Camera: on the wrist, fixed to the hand. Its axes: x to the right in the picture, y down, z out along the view.
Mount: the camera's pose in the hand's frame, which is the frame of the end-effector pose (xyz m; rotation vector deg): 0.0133 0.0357 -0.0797 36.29 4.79 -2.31
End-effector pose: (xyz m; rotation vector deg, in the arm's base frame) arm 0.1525 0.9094 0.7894 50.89 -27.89 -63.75
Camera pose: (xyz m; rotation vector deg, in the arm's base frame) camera 0.2359 0.9322 0.7713 85.57 -44.33 -55.05
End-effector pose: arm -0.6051 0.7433 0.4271 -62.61 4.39 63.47
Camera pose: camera -0.5897 0.6942 0.3553 -32.42 25.19 52.02
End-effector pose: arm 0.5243 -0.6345 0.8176 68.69 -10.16 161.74
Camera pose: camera 0.4544 -0.6590 0.7694 -59.46 -41.48 -156.22
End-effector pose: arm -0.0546 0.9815 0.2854 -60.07 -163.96 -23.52
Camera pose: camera -0.0442 0.9944 0.3722 -47.00 -151.09 24.09
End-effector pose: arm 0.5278 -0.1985 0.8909 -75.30 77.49 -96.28
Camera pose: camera 0.4444 -0.1933 0.8623 -52.03 41.81 -113.63
